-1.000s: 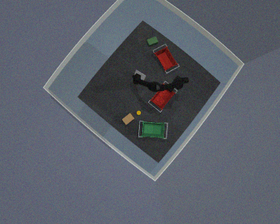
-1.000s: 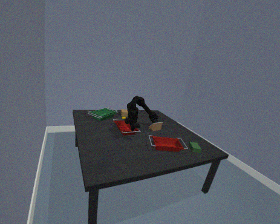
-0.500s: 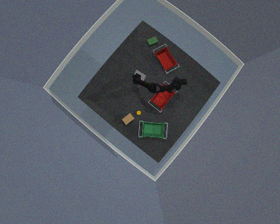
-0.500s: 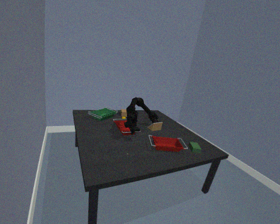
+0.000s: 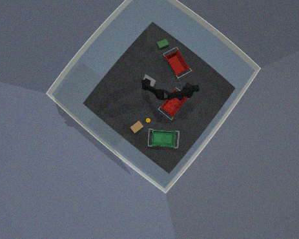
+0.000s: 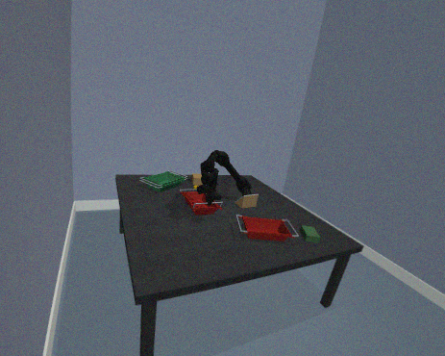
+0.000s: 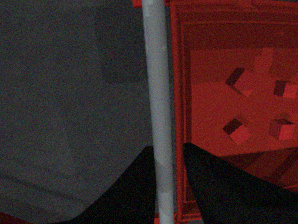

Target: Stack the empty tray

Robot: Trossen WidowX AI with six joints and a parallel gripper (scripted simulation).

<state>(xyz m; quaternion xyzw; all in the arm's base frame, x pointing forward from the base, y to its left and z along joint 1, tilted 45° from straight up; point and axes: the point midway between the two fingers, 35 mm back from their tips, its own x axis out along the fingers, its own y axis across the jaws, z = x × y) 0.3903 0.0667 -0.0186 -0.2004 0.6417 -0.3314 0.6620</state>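
Right now the red tray is 200 mm behind my gripper tip, 300 mm to the left of it and 30 mm below it. Also, from my gripper tip: green block 450 mm behind, 430 mm to the left, 60 mm below; tan block 250 mm behind, 550 mm to the right, 50 mm below; yellow piece 180 mm behind, 430 mm to the right, 70 mm below.
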